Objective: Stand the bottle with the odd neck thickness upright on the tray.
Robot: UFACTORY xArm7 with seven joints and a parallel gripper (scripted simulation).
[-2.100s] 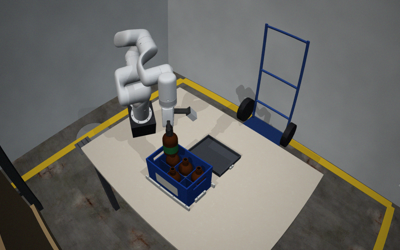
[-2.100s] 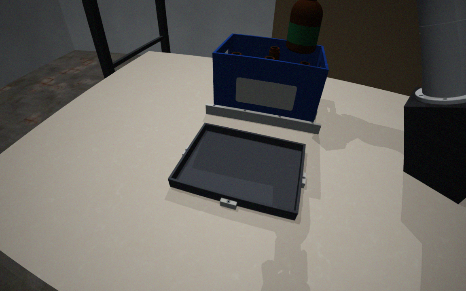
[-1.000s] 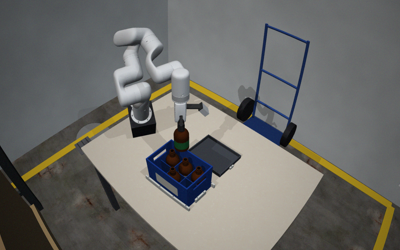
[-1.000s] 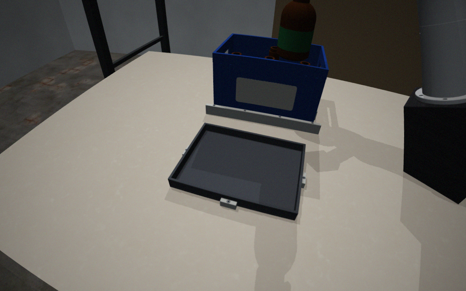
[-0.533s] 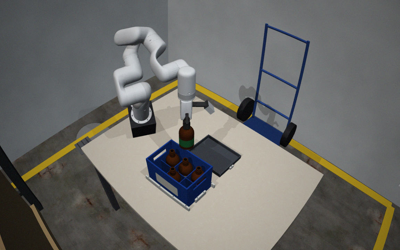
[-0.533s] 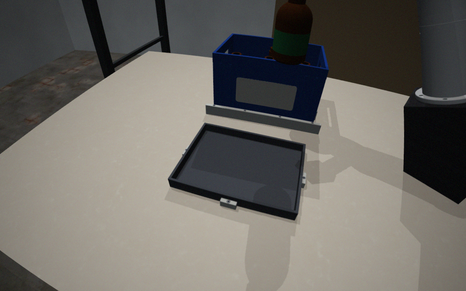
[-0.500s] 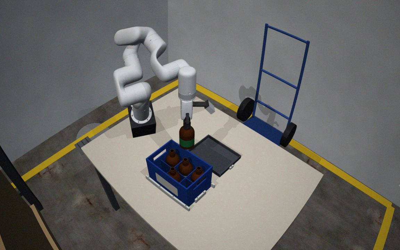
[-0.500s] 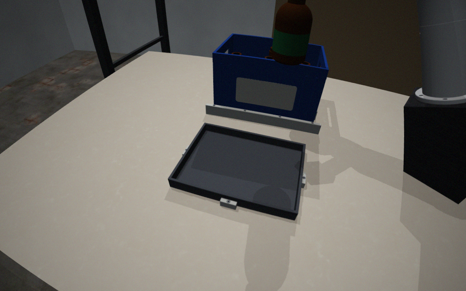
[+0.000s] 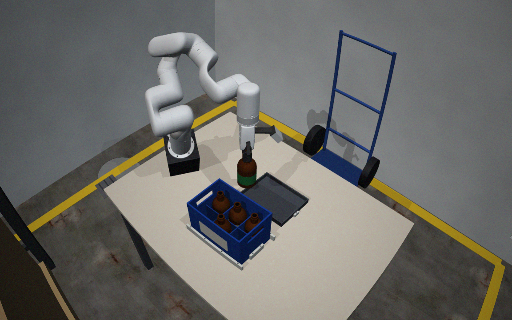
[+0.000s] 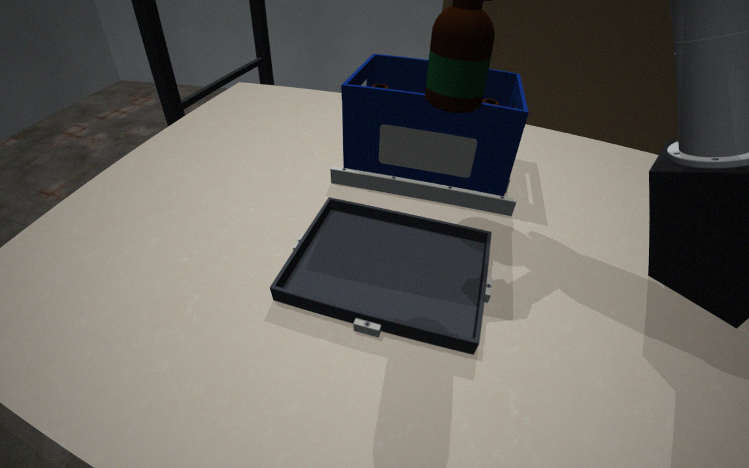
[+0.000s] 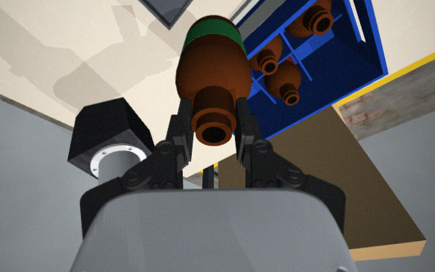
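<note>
Right now my hand is 7 cm above the glass bottle. From my hand the other things lie so: crate 2 cm ahead, 14 cm to the right, 25 cm below; dark grey tray 5 cm ahead, 13 cm to the left, 32 cm below.
</note>
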